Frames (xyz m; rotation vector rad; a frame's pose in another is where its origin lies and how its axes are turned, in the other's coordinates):
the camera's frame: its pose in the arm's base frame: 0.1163 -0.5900 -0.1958 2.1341 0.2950 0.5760
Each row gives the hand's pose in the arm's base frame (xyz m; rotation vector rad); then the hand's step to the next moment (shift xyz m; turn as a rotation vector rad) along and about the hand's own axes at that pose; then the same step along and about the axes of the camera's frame.
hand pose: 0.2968 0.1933 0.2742 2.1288 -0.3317 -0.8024
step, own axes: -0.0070 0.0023 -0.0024 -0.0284 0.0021 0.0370
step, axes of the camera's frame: -0.0001 0.0028 -0.0072 -0.0444 0.0032 -0.0142
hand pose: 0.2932 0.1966 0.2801 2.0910 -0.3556 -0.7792
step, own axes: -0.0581 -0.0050 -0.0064 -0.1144 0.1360 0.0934
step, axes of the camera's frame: -0.0137 -0.0033 -0.0570 -0.1241 0.1401 -0.0726
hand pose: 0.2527 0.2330 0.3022 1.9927 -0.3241 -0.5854
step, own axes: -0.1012 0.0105 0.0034 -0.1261 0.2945 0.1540
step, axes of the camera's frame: -0.0493 0.0054 -0.0889 -0.1696 0.3040 -0.0718
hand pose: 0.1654 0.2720 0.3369 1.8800 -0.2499 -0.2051
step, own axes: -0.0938 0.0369 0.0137 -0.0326 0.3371 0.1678
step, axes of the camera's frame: -0.0731 0.0252 -0.0661 -0.1084 0.3619 -0.0114
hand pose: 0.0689 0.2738 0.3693 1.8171 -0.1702 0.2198
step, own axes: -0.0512 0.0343 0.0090 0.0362 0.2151 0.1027
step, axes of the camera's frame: -0.0512 0.0246 -0.0255 -0.0155 0.2404 0.0101
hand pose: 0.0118 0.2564 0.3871 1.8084 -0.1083 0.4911
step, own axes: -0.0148 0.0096 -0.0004 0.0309 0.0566 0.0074
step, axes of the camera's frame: -0.0155 0.0055 -0.0063 0.0207 0.0603 -0.0121
